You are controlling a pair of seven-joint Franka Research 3 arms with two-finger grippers.
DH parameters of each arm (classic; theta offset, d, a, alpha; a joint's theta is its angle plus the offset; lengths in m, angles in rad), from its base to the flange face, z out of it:
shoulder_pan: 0 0.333 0 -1.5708
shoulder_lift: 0 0 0 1.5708
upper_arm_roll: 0 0.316 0.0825 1.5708
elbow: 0 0 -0.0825 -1.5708
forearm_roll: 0 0.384 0 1.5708
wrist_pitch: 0 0 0.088 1.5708
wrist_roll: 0 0.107 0 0
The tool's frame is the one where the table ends.
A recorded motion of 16 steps. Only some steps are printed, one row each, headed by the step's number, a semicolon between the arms.
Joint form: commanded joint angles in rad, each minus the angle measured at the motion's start. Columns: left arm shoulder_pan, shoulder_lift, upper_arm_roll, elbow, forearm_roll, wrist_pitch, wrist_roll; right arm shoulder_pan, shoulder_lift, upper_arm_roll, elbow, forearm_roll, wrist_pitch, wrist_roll.
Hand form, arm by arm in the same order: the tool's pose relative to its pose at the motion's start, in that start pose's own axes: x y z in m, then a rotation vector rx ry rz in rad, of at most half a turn. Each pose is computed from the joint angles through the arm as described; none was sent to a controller.
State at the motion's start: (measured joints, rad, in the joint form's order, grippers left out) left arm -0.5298 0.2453 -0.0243 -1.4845 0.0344 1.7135 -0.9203; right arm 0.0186 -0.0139 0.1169 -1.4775 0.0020 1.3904 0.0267
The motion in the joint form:
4: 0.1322 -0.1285 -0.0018 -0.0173 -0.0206 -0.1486 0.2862; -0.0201 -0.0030 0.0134 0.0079 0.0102 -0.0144 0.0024
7: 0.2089 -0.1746 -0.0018 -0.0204 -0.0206 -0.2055 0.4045; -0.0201 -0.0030 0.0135 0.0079 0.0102 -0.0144 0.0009
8: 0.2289 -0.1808 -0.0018 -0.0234 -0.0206 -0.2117 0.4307; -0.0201 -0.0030 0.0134 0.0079 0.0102 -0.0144 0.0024
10: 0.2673 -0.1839 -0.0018 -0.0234 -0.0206 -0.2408 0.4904; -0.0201 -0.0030 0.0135 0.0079 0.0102 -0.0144 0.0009
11: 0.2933 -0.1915 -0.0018 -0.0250 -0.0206 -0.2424 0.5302; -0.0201 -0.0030 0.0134 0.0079 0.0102 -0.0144 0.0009
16: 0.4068 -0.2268 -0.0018 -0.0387 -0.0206 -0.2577 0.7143; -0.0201 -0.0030 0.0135 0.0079 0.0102 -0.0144 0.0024
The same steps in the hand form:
4: 0.0276 -0.0881 -0.0550 0.0123 -0.0439 0.1522; -0.0029 0.0022 -0.0038 0.0098 -0.0038 0.0072
7: 0.0439 -0.1340 -0.0740 0.0176 -0.0580 0.1934; -0.0029 0.0021 -0.0038 0.0098 -0.0038 0.0056
8: 0.0493 -0.1443 -0.0753 0.0183 -0.0615 0.1996; -0.0029 0.0022 -0.0038 0.0098 -0.0038 0.0072
10: 0.0594 -0.1640 -0.0740 0.0290 -0.0858 0.2211; -0.0029 0.0021 -0.0038 0.0098 -0.0038 0.0056
11: 0.0662 -0.1772 -0.0769 0.0245 -0.0836 0.2348; -0.0029 0.0022 -0.0038 0.0098 -0.0038 0.0057
16: 0.0895 -0.2370 -0.0869 0.0111 -0.0839 0.3050; -0.0029 0.0021 -0.0038 0.0098 -0.0038 0.0071

